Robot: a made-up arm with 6 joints.
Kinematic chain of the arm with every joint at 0, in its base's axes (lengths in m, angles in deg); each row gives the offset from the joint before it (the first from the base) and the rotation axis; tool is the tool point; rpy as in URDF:
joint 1: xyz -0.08 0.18 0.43 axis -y
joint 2: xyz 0 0 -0.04 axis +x
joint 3: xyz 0.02 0.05 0 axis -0.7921 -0.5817 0.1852
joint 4: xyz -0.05 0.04 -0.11 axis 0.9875 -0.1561 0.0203
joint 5: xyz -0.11 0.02 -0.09 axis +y
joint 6: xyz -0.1 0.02 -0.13 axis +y
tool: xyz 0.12 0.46 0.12 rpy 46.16 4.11 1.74
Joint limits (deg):
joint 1: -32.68..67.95
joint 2: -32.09..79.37
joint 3: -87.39..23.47
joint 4: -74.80..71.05
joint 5: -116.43..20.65
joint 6: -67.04..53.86
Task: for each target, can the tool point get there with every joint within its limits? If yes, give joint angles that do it. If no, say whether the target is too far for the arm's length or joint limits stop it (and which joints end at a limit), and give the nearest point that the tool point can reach.
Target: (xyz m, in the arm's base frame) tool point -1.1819 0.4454 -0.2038
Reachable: no: too far | nearest point -0.7274 0.3445 0.0498 | short by 0.530 m
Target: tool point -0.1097 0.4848 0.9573
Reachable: yes | joints -2.09 23.33 -44.78 32.98 -67.84 -48.01
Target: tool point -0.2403 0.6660 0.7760
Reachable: yes | joints 6.23 70.49 6.05 -10.65 -74.07 -1.48
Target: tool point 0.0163 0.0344 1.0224
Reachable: yes | joints -8.50 70.94 -72.09 -14.79 3.76 -9.36
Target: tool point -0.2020 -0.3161 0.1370
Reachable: no: joint limits stop it (at a limit: joint 1, joint 2, joint 3, joint 4, joint 5, joint 6) | nearest point -0.1178 -0.3036 0.2322 | short by 0.128 m
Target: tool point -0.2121 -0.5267 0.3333
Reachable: no: joint limits stop it (at a limit: joint 1, joint 2, joint 4, joint 6) | nearest point -0.1957 -0.3571 0.4127 | short by 0.188 m
